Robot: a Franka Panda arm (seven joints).
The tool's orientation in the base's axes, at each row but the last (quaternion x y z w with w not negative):
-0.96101, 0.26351, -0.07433, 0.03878
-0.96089, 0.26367, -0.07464, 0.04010
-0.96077, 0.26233, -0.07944, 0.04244
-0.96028, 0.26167, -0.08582, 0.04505
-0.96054, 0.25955, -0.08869, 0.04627
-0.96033, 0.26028, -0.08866, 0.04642
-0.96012, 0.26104, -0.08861, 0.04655
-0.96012, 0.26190, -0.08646, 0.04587
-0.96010, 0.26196, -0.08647, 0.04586
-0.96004, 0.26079, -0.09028, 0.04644
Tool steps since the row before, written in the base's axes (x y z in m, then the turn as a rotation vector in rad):
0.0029, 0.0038, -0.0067, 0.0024, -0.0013, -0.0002
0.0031, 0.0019, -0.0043, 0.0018, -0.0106, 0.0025
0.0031, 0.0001, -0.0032, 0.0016, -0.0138, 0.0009
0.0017, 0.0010, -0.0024, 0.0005, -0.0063, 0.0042
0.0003, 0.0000, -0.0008, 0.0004, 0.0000, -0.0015
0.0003, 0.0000, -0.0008, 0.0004, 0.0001, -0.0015
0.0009, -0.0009, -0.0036, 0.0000, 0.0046, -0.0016
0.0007, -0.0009, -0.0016, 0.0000, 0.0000, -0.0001
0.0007, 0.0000, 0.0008, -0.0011, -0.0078, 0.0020
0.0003, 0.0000, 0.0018, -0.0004, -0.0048, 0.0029
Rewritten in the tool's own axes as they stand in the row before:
-0.0003, -0.0040, 0.0072, 0.0027, -0.0001, 0.0005
0.0011, -0.0027, 0.0048, 0.0073, 0.0079, -0.0026
0.0022, -0.0012, 0.0037, 0.0085, 0.0109, -0.0012
0.0006, -0.0014, 0.0027, 0.0042, 0.0046, -0.0043
0.0001, 0.0000, 0.0008, 0.0001, 0.0000, 0.0015
0.0001, 0.0000, 0.0008, 0.0001, -0.0001, 0.0016
0.0007, 0.0008, 0.0037, -0.0026, -0.0037, 0.0018
0.0008, 0.0006, 0.0017, 0.0000, 0.0000, 0.0001
0.0007, -0.0005, -0.0007, 0.0033, 0.0070, -0.0025
0.0005, -0.0004, -0.0017, 0.0025, 0.0039, -0.0031

